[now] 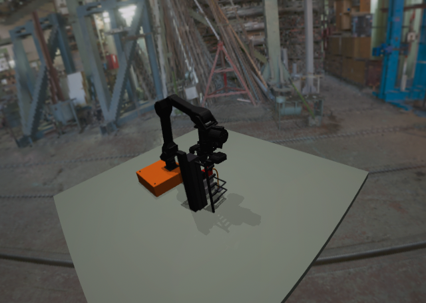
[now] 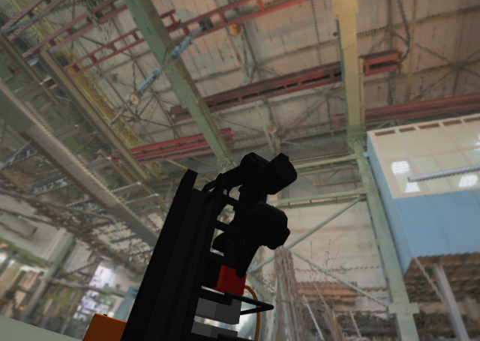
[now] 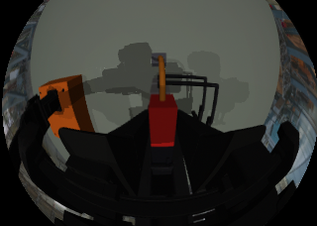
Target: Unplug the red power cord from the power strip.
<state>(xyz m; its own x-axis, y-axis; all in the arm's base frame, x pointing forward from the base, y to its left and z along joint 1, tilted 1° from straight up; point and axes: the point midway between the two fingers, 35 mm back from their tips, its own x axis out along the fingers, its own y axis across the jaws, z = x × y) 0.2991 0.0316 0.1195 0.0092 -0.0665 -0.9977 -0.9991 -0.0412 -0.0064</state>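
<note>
The red plug lies 10 mm ahead of my gripper tip and 30 mm to the right of it. The rest, counted from my gripper tip: black power strip: 10 mm ahead, 100 mm to the right, 20 mm below.
</note>
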